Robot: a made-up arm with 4 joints.
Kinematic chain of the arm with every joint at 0, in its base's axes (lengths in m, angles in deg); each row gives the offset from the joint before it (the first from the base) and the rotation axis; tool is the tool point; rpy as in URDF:
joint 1: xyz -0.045 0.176 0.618 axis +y
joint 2: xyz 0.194 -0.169 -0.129 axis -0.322 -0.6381 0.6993
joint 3: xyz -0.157 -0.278 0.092 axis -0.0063 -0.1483 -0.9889
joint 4: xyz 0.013 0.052 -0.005 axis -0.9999 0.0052 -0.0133
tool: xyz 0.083 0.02 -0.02 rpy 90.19 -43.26 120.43
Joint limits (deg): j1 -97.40..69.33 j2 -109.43..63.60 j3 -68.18..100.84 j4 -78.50..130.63
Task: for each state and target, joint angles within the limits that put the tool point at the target. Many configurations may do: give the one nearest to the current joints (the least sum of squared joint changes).
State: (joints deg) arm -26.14 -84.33 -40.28 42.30
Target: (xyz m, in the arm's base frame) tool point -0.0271 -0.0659 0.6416
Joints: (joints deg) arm -49.42 -80.47 -37.45 58.02
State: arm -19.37 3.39 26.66 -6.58
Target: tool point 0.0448 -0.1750 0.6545
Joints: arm -58.80 -37.58 4.00 -20.22
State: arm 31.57 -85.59 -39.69 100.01
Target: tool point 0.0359 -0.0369 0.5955
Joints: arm 57.85 -108.47 -53.24 91.44
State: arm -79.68 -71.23 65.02 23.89
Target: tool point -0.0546 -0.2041 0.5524
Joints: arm -49.84 -75.10 59.97 9.35
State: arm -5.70 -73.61 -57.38 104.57
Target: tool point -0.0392 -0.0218 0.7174
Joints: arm -36.89 -104.58 -68.18 80.70
